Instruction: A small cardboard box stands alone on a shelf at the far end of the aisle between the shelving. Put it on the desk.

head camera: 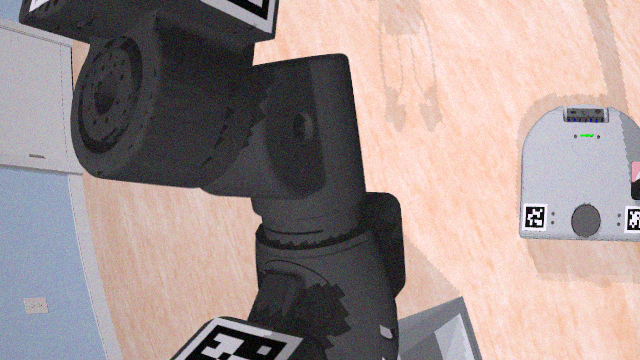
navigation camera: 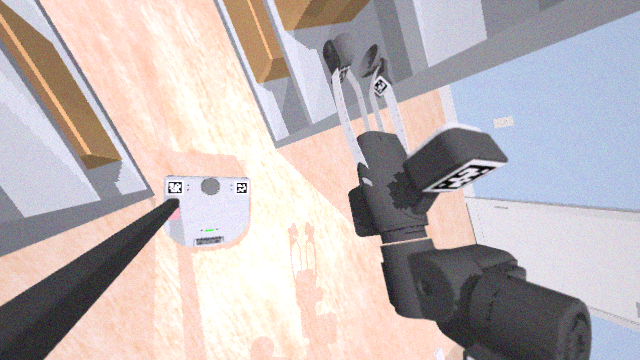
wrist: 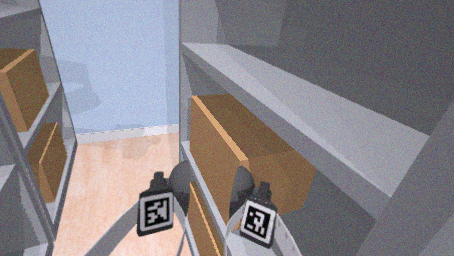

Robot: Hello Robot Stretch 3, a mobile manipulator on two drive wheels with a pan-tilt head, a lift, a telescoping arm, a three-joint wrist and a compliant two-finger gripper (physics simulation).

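Where they show: gripper, fingertip midpoint: (navigation camera: 352,45); robot's base at its link origin: (head camera: 583,219) (navigation camera: 210,185).
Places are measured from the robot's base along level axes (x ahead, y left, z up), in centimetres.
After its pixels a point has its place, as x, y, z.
My gripper (navigation camera: 354,62) {22.5, -14.4, 101.0} (wrist: 212,181) {22.5, -14.4, 101.0} is open, with no object held between its separated fingertips. In the navigation view it hangs over or beside the end of a grey shelving unit (navigation camera: 425,80) {23.3, -32.3, 97.9}. In the wrist view, a brown cardboard box (wrist: 210,145) stands on a shelf beyond the right finger, and another box (wrist: 201,220) shows below it, partly hidden. I cannot tell whether either is the small box that the task names. The desk does not show in these views. The head view shows the dark wrist, while the fingertips are outside it.
Another shelving unit (navigation camera: 112,205) {-3.1, 22.7, 49.2} with a long brown box (navigation camera: 60,95) {27.4, 39.3, 30.6} stands across the aisle. Two more boxes (wrist: 30,92) (wrist: 52,162) stand at left in the wrist view. A blue wall (head camera: 35,240) {24.0, -206.6, 33.8} (navigation camera: 560,100) {57.4, -191.0, 69.3} and a white door (head camera: 35,100) {-44.6, -237.1, 27.2} (navigation camera: 550,240) {-36.8, -233.3, 55.1} flank the arm. My base (head camera: 570,170) {-10.9, -4.3, 16.0} (navigation camera: 215,210) {-10.3, -2.1, 16.0} is on the wooden floor.
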